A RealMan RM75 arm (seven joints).
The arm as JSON. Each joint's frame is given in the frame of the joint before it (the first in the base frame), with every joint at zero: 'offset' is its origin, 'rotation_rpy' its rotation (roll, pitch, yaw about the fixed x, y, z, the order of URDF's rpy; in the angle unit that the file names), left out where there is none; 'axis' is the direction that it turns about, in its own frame. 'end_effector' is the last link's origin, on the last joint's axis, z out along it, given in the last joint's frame.
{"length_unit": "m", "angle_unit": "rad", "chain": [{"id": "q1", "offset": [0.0, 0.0, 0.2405], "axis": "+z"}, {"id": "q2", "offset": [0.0, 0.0, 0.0], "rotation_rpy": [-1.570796, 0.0, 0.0], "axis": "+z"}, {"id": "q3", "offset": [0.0, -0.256, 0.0], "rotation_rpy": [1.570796, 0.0, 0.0], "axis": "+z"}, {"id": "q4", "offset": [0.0, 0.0, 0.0], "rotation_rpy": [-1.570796, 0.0, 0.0], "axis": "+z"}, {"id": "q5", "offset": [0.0, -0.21, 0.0], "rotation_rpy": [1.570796, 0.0, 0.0], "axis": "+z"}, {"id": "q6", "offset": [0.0, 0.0, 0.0], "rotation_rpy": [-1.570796, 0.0, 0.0], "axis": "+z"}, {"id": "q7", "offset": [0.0, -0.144, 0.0], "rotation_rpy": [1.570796, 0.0, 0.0], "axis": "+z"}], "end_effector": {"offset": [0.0, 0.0, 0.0]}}
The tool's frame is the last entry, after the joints.
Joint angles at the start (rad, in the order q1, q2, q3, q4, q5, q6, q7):
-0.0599 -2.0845 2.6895 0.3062 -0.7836 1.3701 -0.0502
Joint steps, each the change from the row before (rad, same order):
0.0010 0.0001 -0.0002 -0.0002 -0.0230 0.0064 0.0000
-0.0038 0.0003 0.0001 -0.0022 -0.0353 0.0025 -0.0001
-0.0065 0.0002 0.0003 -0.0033 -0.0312 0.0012 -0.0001
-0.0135 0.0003 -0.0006 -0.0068 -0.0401 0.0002 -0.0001
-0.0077 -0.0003 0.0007 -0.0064 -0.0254 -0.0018 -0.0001
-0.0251 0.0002 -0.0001 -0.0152 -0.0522 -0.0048 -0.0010
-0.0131 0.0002 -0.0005 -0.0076 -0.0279 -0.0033 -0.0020
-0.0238 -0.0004 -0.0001 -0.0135 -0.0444 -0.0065 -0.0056
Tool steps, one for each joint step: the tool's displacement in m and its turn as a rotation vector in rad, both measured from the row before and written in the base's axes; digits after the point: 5 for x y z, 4 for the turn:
-0.00159 0.00089 0.00294 0.0199 -0.0061 0.0129
-0.00276 0.00283 0.00398 0.0254 -0.0048 0.0201
-0.00226 0.00332 0.00351 0.0215 -0.0027 0.0157
-0.00271 0.00581 0.00480 0.0274 -0.0009 0.0173
-0.00230 0.00307 0.00274 0.0150 0.0013 0.0133
-0.00365 0.00940 0.00636 0.0315 0.0042 0.0203
-0.00192 0.00493 0.00346 0.0169 0.0002 0.0117
-0.00243 0.00864 0.00526 0.0253 -0.0017 0.0168

